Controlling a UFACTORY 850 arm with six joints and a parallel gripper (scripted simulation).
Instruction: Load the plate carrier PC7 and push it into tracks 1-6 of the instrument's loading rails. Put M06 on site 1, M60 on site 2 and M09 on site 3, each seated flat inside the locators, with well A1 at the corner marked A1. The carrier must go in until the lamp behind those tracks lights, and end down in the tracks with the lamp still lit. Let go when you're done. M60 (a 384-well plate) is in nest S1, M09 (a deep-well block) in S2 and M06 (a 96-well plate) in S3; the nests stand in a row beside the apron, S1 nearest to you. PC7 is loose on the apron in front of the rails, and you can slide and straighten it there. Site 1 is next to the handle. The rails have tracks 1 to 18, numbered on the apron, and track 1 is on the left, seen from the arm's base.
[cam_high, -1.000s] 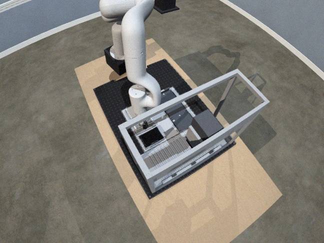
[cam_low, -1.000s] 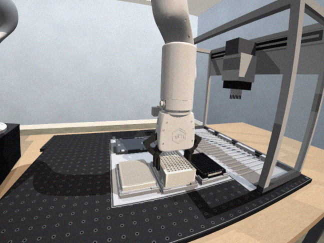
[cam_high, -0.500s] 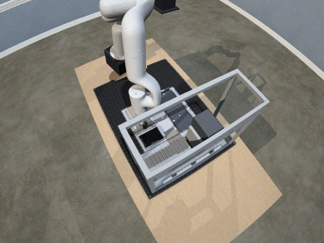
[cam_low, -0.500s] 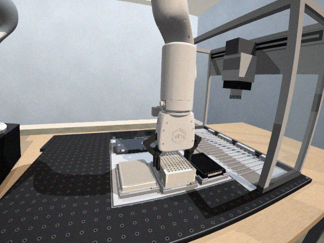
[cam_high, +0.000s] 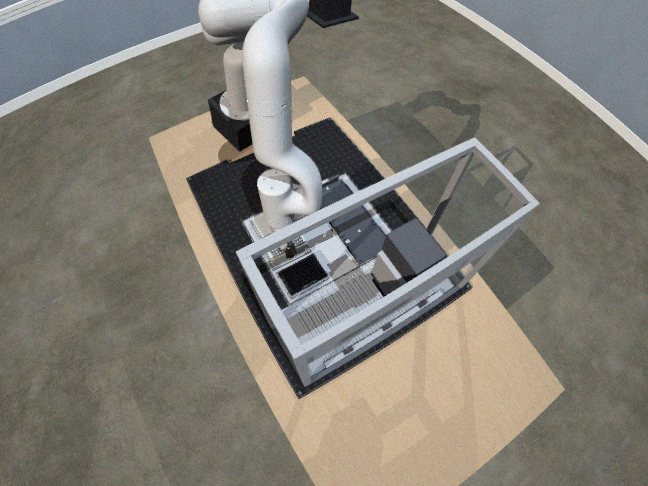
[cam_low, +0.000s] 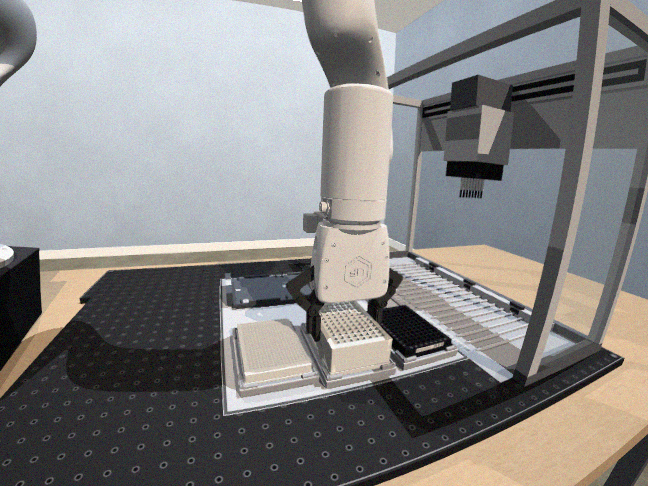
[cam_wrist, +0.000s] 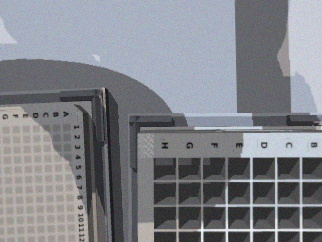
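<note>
Right now the white 96-well plate is 1 cm below my hand. Also, from my hand: black 96-well plate M06: 11 cm ahead, 2 cm below; then nest S1: 11 cm behind, 2 cm to the left, 4 cm below; then nest S2: 4 cm below.
</note>
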